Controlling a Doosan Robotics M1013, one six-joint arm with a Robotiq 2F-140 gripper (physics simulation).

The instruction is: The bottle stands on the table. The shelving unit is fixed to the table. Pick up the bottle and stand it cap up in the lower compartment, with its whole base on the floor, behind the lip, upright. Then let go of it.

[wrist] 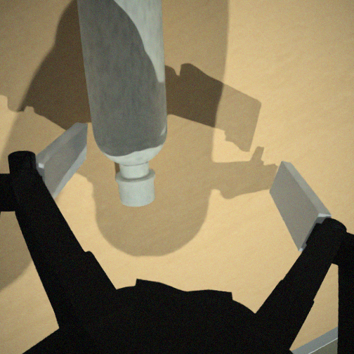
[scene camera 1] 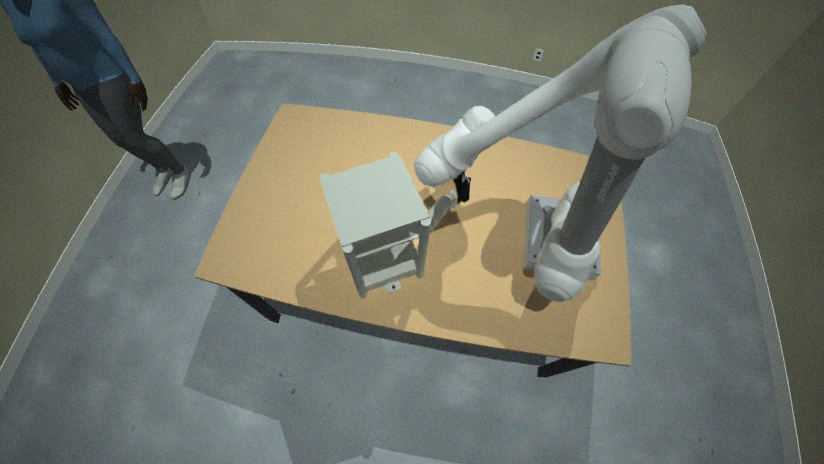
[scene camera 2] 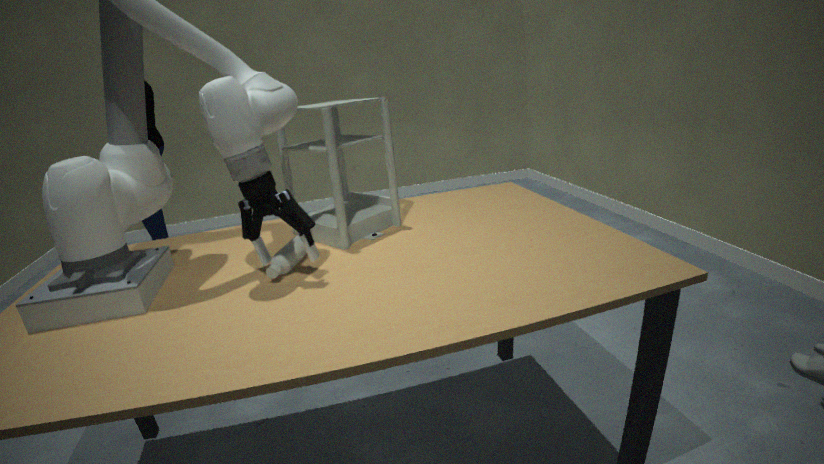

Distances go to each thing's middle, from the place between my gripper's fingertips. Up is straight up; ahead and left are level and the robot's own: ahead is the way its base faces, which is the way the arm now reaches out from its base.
Scene:
My gripper is now 7 cm to the right of the pale bottle (scene camera 2: 288,256), 1 cm past it and 1 cm above it. The rest, counted from my hand: shelving unit (scene camera 1: 376,209): 28 cm to the left, 15 cm ahead, 14 cm above.

